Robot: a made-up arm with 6 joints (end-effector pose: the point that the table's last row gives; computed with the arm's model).
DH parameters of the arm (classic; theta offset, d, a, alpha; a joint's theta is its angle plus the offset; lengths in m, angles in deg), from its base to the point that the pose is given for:
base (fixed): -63.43 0 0.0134 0
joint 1: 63.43 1.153 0.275 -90
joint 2: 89.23 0 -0.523 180
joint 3: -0.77 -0.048 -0.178 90
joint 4: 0 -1.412 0.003 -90
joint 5: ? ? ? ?
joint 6: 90 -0.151 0.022 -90
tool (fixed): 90 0.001 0 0
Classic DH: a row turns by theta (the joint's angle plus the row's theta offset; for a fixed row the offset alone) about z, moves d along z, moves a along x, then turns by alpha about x.
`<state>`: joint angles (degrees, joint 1 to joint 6).
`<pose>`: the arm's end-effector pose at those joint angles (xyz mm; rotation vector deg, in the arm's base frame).
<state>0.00 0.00 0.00 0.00 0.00 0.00</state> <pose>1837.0 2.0 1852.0 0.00 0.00 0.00</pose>
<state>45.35 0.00 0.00 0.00 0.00 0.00</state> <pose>1282.8 1300.4 1852.0 0.00 0.00 45.35</pose>
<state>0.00 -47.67 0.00 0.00 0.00 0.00</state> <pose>812.1 2.0 2774.0 0.00 -47.67 0.00</pose>
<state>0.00 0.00 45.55 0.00 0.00 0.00</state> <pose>1242.9 2.0 2915.0 0.00 -45.55 0.00</pose>
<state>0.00 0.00 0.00 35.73 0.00 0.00</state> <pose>1837.0 7.2 1872.2 -35.73 0.00 0.00</pose>
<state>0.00 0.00 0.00 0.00 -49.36 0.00</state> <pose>1785.1 2.0 1737.0 0.00 49.36 0.00</pose>
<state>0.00 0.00 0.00 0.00 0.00 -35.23</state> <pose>1837.0 5.5 1839.1 35.23 0.00 0.00</pose>
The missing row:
joint 5: 0 0.012 0 90
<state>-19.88 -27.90 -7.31 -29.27 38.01 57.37</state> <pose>1272.7 -494.9 2388.0 -30.90 -44.08 -49.78</pose>
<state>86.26 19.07 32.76 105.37 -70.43 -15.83</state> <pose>207.9 1775.3 2236.7 -62.92 -23.67 0.33</pose>
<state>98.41 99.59 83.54 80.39 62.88 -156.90</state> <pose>-499.6 2214.0 845.1 20.93 111.51 120.95</pose>
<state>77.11 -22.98 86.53 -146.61 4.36 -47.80</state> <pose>-204.6 -596.7 3049.3 -55.34 -59.28 -75.75</pose>
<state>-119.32 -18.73 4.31 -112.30 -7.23 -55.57</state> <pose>-631.4 -1339.1 2412.4 80.47 -127.22 2.52</pose>
